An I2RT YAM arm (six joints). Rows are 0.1 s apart.
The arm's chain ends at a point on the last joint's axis. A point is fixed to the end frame.
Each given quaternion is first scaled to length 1.
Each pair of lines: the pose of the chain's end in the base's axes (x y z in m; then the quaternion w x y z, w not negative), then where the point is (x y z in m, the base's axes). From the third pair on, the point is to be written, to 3 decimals.
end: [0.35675, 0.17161, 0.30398, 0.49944, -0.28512, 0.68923, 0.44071]
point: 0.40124 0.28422 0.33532
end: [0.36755, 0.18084, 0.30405, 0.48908, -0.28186, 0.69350, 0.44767]
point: 0.41179 0.29376 0.33462
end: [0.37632, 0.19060, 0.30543, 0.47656, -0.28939, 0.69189, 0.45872]
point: 0.417 0.305 0.336
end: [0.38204, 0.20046, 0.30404, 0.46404, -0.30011, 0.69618, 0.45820]
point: 0.421 0.316 0.331
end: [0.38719, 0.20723, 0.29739, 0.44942, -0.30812, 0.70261, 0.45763]
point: 0.424 0.324 0.321
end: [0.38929, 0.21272, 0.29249, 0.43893, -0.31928, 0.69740, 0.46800]
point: 0.422 0.331 0.316
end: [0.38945, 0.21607, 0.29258, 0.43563, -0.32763, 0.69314, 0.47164]
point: 0.419 0.335 0.317
